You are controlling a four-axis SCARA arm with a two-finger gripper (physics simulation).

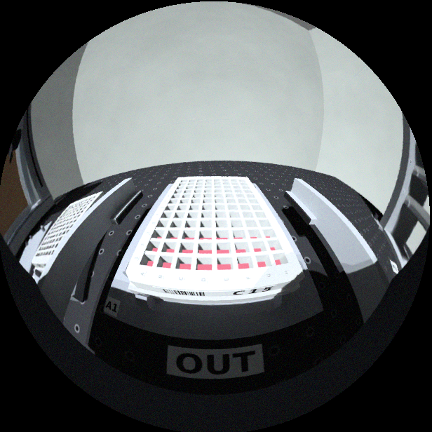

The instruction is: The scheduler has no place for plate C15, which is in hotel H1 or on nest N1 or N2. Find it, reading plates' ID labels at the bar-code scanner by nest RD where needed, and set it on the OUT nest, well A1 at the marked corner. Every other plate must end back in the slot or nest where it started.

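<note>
The white plate C15 [207, 240], with a bar code and "C15" on its near side and red in several wells, sits on the OUT nest between the fingers. The OUT label [215, 361] lies in front of it. The A1 corner label [111, 306] is by the plate's near left corner. My gripper [213, 181] is open, with one finger on each side of the plate and a dark gap between each finger and the plate. The small letters along the plate's near rim are hard to read.
Another white plate [67, 227] stands at the left, beyond the left finger. A grey rack-like structure shows in part at the far right edge. A small white label [394, 266] lies at the right. The dark perforated deck [345, 207] stretches behind the nest.
</note>
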